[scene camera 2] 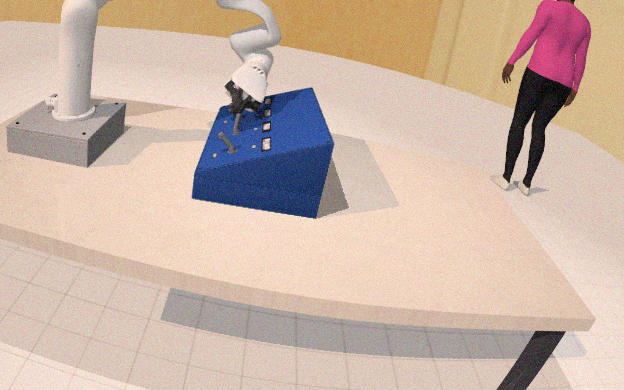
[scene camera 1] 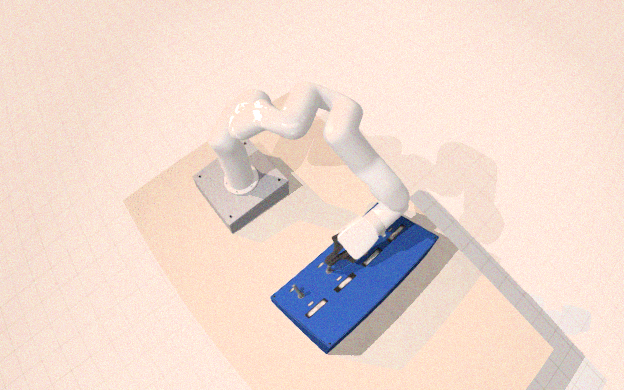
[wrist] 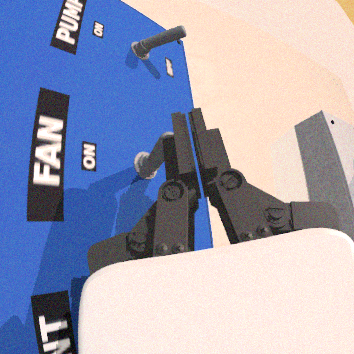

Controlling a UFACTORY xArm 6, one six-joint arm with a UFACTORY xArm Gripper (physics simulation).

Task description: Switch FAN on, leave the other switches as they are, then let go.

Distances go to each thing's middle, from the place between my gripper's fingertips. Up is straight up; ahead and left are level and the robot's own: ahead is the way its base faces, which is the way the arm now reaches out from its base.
My gripper is now 90 mm short of the blue switch panel (scene camera 2: 281, 155), 60 mm above it and 50 mm to the right of it.
